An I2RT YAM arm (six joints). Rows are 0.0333 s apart.
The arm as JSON. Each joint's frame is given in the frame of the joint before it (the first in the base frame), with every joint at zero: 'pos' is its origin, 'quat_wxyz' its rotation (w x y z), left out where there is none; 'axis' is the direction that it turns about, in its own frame. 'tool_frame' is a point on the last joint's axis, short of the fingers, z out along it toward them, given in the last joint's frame.
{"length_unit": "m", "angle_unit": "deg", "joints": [
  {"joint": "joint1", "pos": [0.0, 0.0, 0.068], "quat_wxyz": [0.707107, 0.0, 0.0, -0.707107], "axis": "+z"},
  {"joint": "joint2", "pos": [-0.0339, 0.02, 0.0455], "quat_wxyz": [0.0, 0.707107, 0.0, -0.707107], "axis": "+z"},
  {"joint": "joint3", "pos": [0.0, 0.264, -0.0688], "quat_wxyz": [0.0, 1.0, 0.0, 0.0], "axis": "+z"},
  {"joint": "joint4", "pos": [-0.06, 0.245, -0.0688], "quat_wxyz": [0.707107, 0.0, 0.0, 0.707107], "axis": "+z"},
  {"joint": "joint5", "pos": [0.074, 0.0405, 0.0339], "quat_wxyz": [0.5, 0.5, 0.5, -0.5], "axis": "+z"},
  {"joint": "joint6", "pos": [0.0, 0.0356, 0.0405], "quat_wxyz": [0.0, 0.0, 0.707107, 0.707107], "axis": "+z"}
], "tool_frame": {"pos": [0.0, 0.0, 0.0], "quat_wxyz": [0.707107, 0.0, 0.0, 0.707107]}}
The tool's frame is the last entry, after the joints.
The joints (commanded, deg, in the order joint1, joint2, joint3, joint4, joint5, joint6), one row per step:
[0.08, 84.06, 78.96, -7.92, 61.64, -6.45]
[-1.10, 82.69, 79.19, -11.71, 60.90, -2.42]
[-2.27, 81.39, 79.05, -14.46, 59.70, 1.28]
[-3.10, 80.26, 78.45, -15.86, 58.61, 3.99]
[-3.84, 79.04, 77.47, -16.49, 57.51, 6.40]
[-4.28, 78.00, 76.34, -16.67, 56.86, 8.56]
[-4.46, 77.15, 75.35, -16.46, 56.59, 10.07]
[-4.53, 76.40, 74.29, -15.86, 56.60, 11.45]
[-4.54, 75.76, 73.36, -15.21, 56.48, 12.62]
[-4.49, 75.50, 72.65, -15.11, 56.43, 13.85]
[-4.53, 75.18, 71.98, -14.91, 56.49, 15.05]
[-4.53, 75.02, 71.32, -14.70, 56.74, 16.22]
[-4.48, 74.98, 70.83, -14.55, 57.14, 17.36]
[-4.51, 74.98, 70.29, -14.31, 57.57, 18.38]
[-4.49, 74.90, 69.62, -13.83, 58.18, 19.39]
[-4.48, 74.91, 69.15, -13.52, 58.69, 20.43]
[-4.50, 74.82, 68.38, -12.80, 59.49, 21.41]
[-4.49, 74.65, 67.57, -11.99, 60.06, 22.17]
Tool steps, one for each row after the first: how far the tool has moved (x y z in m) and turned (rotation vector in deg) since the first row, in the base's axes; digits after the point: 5 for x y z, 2 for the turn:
[-0.00859, -0.00643, 0.00274, 2.05, -1.36, -0.93]
[-0.01637, -0.01235, 0.00431, 4.10, -3.04, -1.45]
[-0.02247, -0.01626, 0.00425, 5.69, -4.56, -1.64]
[-0.02846, -0.01951, 0.00350, 7.16, -6.29, -1.69]
[-0.03326, -0.02128, 0.00163, 8.38, -7.92, -1.85]
[-0.03693, -0.02185, 0.00025, 9.16, -9.31, -1.98]
[-0.03993, -0.02198, -0.00142, 9.76, -10.82, -2.23]
[-0.04230, -0.02180, -0.00284, 10.33, -12.20, -2.25]
[-0.04317, -0.02146, -0.00564, 10.94, -12.92, -2.36]
[-0.04445, -0.02159, -0.00775, 11.46, -13.83, -2.64]
[-0.04505, -0.02162, -0.01051, 11.91, -14.59, -3.06]
[-0.04521, -0.02150, -0.01291, 12.27, -15.33, -3.57]
[-0.04523, -0.02179, -0.01564, 12.54, -15.97, -4.16]
[-0.04555, -0.02187, -0.01837, 12.72, -16.81, -4.83]
[-0.04555, -0.02198, -0.02062, 12.95, -17.61, -5.44]
[-0.04597, -0.02231, -0.02350, 12.99, -18.60, -6.29]
[-0.04658, -0.02239, -0.02614, 13.05, -19.50, -6.86]

